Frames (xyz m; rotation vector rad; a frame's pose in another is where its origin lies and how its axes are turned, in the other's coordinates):
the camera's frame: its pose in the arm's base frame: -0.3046 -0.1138 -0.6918 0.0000 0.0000 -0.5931
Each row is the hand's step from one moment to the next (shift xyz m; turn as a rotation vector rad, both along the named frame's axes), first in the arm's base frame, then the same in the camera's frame.
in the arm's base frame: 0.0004 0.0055 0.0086 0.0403 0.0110 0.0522
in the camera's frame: -0.0027 0.0048 0.0086 0.0273 0.0316 0.0522
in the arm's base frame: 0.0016 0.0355 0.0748 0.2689 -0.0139 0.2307
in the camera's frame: -0.0185 0.0303 0.0748 0.2307 0.1388 0.2307
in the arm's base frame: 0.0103 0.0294 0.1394 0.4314 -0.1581 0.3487
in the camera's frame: -0.0079 0.0301 0.1394 0.4461 0.1100 0.3487
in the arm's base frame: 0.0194 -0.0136 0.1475 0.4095 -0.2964 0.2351
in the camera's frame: 0.0237 -0.0004 0.1475 0.5052 -0.0169 0.2351
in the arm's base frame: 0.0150 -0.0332 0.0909 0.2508 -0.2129 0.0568
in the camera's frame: 0.0310 -0.0191 0.0909 0.3270 -0.0364 0.0568
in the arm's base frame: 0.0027 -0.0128 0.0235 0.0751 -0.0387 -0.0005
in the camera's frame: 0.0094 -0.0091 0.0235 0.0839 0.0099 -0.0005
